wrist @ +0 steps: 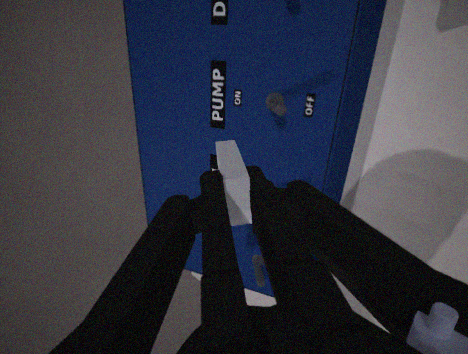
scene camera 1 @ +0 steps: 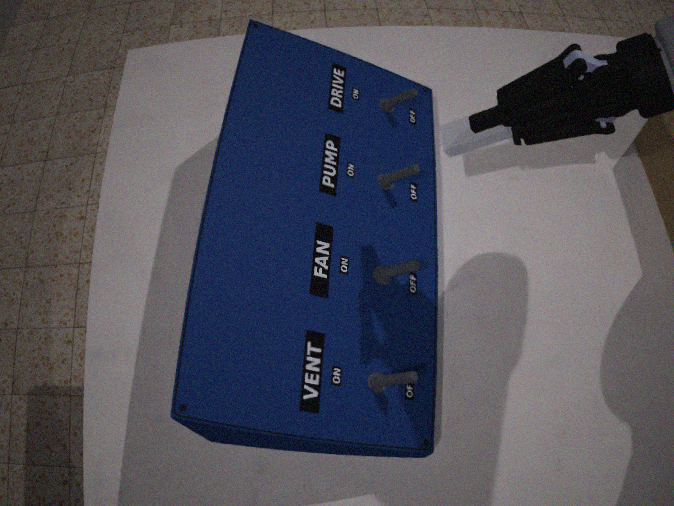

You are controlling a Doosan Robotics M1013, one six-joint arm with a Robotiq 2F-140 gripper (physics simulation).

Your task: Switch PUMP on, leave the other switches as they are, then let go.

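Places are measured from the arm's base along level axes (x ahead, y left, z up), in millimetres.
Pixels of known places: gripper, fingertip midpoint: (wrist: 226, 158) (scene camera 1: 445, 141).
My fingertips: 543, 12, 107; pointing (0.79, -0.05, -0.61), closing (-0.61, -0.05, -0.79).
Ahead of a thing's pixels: the offset from my fingertips to its top centre, as dx, dy, dz. "spot": to the spot under its first point. Level surfaces: height alone.
The PUMP switch {+31, -28, -85} (scene camera 1: 399, 177) (wrist: 276, 104) is a grey lever; in the scene view it leans toward its OFF label {spot: +13, -27, -140} (scene camera 1: 413, 191) (wrist: 309, 105), away from its ON label {spot: +90, -34, -102} (scene camera 1: 350, 169) (wrist: 238, 97). The DRIVE switch {spot: +23, -143, -103} (scene camera 1: 399, 100), FAN switch {spot: +45, +95, -101} (scene camera 1: 397, 271) and VENT switch {spot: +56, +212, -98} (scene camera 1: 393, 379) also lean toward OFF. My gripper (scene camera 1: 451, 138) (wrist: 226, 158) is shut with nothing between its pale fingertips. In the scene view it is beside the panel's right edge, between the DRIVE and PUMP rows, apart from the levers.
The blue panel {dz -66} (scene camera 1: 272, 217) (wrist: 170, 100) is a sloped box on a pale table {dz -215} (scene camera 1: 566, 217). Its black name plates stand left of the levers in the scene view. Shadows fall on the panel's lower right and on the table. A tiled floor (scene camera 1: 48, 217) lies beyond the table.
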